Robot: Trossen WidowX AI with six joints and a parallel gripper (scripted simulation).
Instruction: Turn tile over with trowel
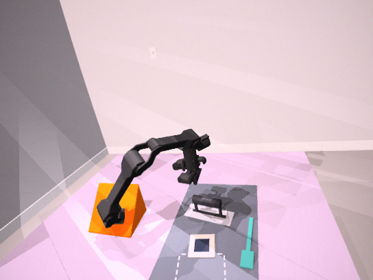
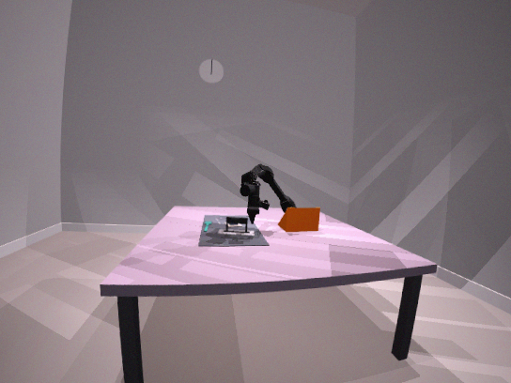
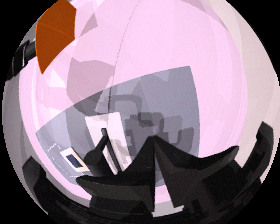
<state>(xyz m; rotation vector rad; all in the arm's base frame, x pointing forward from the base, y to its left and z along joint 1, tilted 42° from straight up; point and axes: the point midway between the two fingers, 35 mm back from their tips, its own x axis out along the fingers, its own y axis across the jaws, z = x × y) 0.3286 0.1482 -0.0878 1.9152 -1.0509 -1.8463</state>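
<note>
The small trowel is 80 mm ahead of my gripper tip, 110 mm to the right of it and 40 mm below it. From my gripper tip the other things lie so: tile (40 mm ahead, 260 mm to the right, 70 mm below); then grey mat (70 mm ahead, 220 mm to the right, 100 mm below); then teal trowel-shaped tool (210 mm ahead, 260 mm to the right, 70 mm below).
</note>
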